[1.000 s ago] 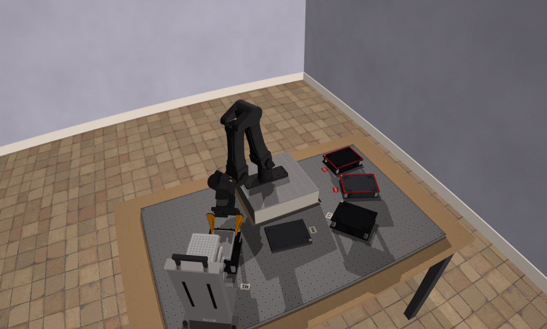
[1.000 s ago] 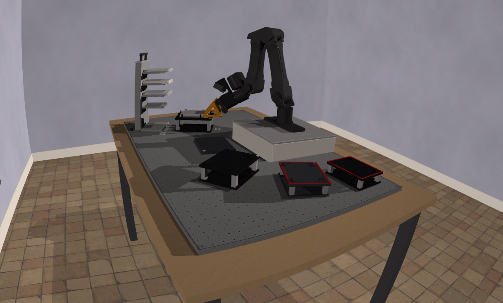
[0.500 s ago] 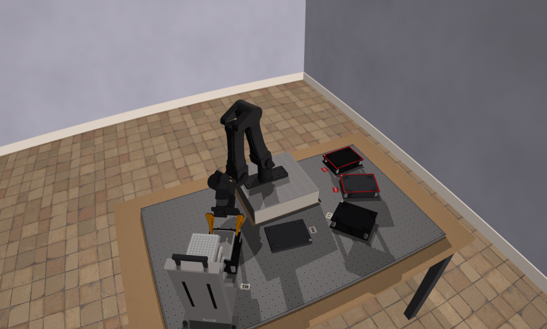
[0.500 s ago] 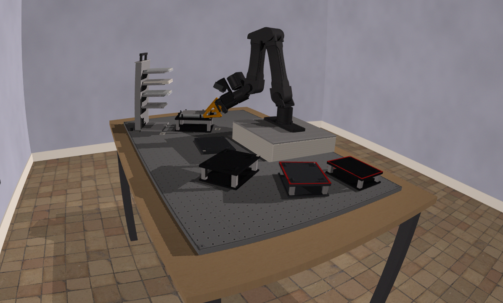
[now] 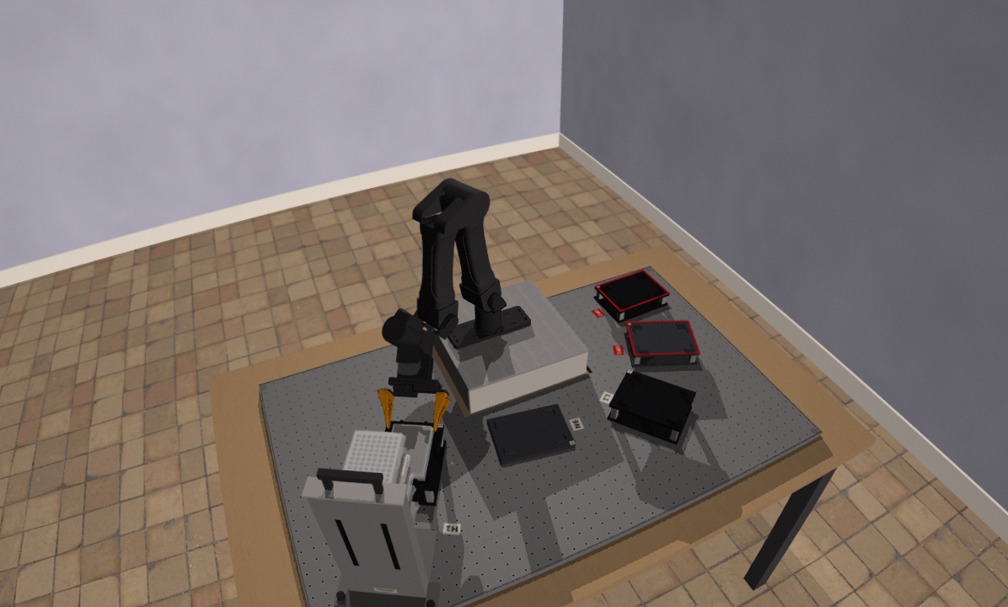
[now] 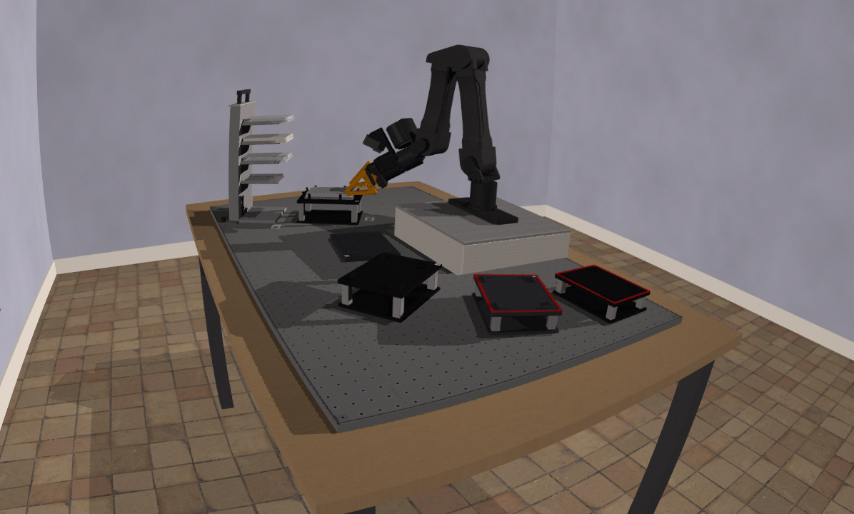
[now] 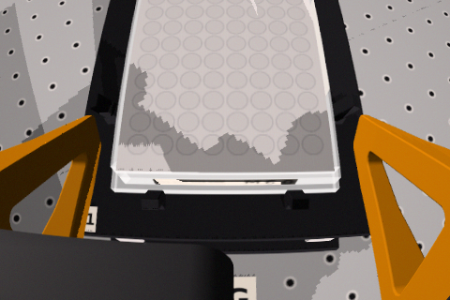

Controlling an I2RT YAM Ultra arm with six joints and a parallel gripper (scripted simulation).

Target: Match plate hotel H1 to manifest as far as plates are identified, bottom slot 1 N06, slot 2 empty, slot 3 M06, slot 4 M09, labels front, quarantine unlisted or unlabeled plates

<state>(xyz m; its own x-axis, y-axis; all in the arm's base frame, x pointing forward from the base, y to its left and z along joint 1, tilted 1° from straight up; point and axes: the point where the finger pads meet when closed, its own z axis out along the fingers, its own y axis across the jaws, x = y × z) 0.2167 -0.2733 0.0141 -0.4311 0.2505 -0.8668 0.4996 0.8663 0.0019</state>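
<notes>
My gripper is now 5 cm short of the black regrip nest RG, 3 cm to the left of it and 3 cm above it. The rest, counted from my hand: flat recovery nest N6: 24 cm to the left, 8 cm below, 7 cm ahead; then H1 deck label: 21 cm ahead, 8 cm below, 1 cm to the right; then plate hotel H1: 27 cm ahead, 16 cm to the right, 8 cm above.
</notes>
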